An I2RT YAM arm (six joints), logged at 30 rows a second.
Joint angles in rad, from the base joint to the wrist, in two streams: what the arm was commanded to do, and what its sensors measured. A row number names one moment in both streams.
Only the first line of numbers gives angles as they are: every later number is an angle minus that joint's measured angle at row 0.
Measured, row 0: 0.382, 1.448, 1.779, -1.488, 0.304, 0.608
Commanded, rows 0 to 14: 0.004, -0.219, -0.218, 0.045, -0.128, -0.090; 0.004, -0.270, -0.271, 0.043, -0.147, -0.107; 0.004, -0.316, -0.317, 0.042, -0.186, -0.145; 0.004, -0.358, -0.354, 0.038, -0.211, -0.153; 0.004, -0.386, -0.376, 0.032, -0.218, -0.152; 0.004, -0.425, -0.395, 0.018, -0.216, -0.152; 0.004, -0.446, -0.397, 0.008, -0.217, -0.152; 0.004, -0.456, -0.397, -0.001, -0.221, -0.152; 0.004, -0.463, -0.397, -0.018, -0.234, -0.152; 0.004, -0.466, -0.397, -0.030, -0.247, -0.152; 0.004, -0.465, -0.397, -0.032, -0.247, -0.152; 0.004, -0.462, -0.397, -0.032, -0.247, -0.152; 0.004, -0.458, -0.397, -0.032, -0.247, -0.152; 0.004, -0.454, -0.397, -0.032, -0.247, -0.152; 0.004, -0.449, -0.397, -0.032, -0.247, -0.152
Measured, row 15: 0.000, -0.456, -0.391, -0.034, -0.237, -0.142
